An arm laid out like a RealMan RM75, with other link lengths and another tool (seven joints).
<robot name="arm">
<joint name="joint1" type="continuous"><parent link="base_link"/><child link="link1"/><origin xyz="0 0 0.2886" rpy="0 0 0"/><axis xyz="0 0 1"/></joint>
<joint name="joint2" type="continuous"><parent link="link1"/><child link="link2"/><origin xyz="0 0 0" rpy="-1.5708 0 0"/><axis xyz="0 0 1"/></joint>
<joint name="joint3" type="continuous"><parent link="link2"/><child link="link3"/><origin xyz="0 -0.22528 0" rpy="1.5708 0 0"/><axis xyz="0 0 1"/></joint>
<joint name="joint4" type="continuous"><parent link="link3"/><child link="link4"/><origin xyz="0 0 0" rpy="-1.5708 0 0"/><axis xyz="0 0 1"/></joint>
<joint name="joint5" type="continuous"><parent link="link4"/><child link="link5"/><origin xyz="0 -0.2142 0" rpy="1.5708 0 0"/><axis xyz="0 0 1"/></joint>
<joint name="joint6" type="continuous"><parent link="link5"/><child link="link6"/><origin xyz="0 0 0" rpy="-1.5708 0 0"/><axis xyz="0 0 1"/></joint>
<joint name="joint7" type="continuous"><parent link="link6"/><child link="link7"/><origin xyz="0 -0.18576 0" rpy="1.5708 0 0"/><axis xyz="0 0 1"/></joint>
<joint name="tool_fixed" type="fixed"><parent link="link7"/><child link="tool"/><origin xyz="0.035 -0.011 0.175" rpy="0 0.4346 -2.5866"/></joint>
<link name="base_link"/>
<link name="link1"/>
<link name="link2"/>
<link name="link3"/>
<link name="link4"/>
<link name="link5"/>
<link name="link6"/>
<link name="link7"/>
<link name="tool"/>
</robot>
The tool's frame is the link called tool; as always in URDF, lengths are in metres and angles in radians. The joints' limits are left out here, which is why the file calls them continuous.
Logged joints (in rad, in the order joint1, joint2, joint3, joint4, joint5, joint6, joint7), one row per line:
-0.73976 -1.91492 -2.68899 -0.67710 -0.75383 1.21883 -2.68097
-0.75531 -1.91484 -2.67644 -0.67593 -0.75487 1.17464 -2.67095
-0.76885 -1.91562 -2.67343 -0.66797 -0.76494 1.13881 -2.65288
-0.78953 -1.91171 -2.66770 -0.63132 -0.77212 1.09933 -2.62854
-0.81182 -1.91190 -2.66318 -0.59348 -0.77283 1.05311 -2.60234
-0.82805 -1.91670 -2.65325 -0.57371 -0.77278 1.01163 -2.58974
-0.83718 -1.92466 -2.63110 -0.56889 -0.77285 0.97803 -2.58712
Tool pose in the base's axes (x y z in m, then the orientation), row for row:
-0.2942 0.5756 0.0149 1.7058 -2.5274 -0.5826
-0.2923 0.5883 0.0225 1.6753 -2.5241 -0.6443
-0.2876 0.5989 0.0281 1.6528 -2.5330 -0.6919
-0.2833 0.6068 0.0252 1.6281 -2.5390 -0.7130
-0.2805 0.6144 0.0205 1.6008 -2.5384 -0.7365
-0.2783 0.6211 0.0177 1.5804 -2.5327 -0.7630
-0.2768 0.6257 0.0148 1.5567 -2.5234 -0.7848
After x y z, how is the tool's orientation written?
As a rotation vector, in radians.
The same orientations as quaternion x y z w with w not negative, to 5 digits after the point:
0.54939 -0.81401 -0.18764 0.01863
0.54077 -0.81475 -0.20797 0.02218
0.53260 -0.81624 -0.22296 0.01946
0.52520 -0.81904 -0.23000 0.02115
0.51788 -0.82120 -0.23827 0.02576
0.51267 -0.82159 -0.24751 0.03014
0.50720 -0.82217 -0.25570 0.03726

